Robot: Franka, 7 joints.
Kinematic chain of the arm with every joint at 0, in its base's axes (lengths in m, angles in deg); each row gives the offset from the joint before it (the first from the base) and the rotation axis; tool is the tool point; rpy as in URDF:
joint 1: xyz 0 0 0.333 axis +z
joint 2: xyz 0 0 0 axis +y
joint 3: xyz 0 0 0.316 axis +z
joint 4: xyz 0.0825 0 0 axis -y
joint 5: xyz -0.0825 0 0.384 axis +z
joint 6: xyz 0 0 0 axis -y
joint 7: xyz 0.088 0 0 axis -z
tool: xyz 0 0 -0.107 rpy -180 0 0
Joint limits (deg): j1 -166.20..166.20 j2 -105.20..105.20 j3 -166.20..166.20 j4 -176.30..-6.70 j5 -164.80..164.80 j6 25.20..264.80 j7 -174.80..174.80
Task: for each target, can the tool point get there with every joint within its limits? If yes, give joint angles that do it. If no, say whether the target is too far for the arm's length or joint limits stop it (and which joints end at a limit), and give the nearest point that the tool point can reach.
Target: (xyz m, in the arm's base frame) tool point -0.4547 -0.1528 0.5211
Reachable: yes | joints -68.14 36.21 -114.15 -140.12 -32.71 223.62 -117.26
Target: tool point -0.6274 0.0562 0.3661
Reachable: yes | joints 118.31 68.45 74.26 -83.86 23.89 78.63 37.71
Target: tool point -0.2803 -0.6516 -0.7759
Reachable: no: too far | nearest point -0.1981 -0.4606 -0.3139 | short by 0.507 m
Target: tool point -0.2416 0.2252 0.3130
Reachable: yes | joints -137.03 -73.90 -115.63 -153.45 -106.72 221.44 -15.83
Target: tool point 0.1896 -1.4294 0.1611
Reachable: no: too far | nearest point 0.1120 -0.8445 0.2314 | short by 0.594 m
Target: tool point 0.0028 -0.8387 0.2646
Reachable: yes | joints -73.74 71.58 -36.07 -45.28 -24.17 141.04 -100.86
